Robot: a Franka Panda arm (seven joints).
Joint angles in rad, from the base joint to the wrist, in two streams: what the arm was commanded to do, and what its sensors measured. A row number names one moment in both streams.
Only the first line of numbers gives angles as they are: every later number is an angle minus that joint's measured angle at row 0.
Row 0, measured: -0.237, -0.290, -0.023, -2.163, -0.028, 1.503, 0.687
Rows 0 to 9, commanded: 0.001, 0.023, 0.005, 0.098, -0.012, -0.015, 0.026; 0.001, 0.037, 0.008, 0.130, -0.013, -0.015, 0.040; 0.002, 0.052, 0.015, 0.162, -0.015, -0.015, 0.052; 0.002, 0.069, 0.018, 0.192, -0.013, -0.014, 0.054; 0.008, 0.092, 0.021, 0.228, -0.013, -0.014, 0.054; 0.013, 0.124, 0.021, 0.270, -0.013, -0.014, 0.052; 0.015, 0.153, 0.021, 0.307, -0.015, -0.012, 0.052; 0.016, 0.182, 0.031, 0.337, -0.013, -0.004, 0.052; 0.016, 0.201, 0.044, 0.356, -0.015, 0.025, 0.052; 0.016, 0.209, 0.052, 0.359, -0.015, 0.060, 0.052
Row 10, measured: 0.011, 0.120, 0.022, 0.267, 0.000, 0.013, 0.025
